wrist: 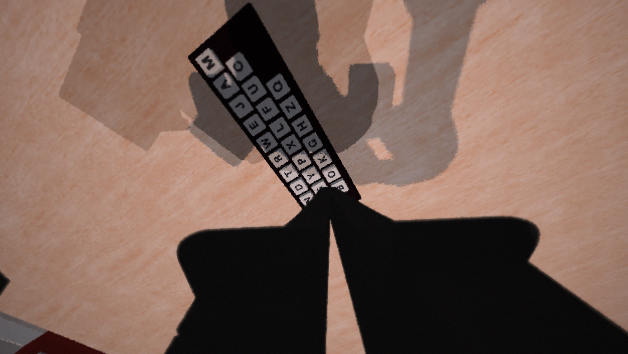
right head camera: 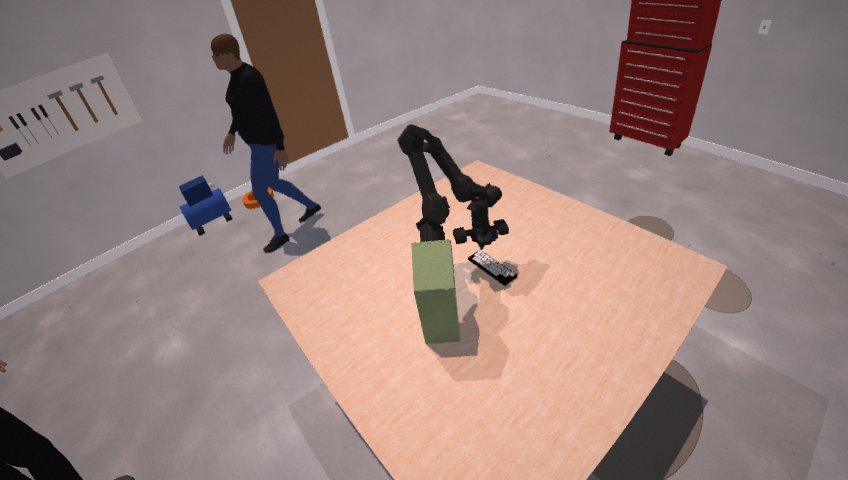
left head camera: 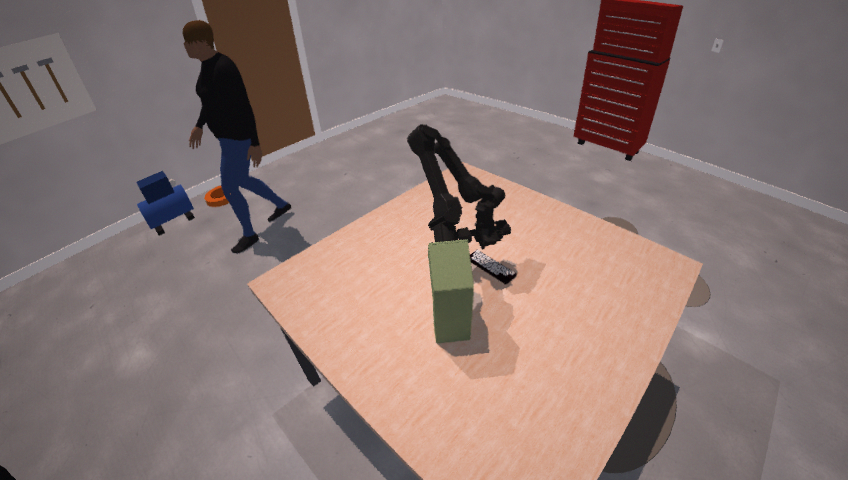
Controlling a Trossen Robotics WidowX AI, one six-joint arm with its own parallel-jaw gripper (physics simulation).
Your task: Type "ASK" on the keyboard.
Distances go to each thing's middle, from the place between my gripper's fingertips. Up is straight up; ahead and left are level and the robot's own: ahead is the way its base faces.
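My hand is 8 cm above the black keyboard (right head camera: 489, 265), and my hand is also 3 cm short of the black keyboard and 2 cm to the left of it.
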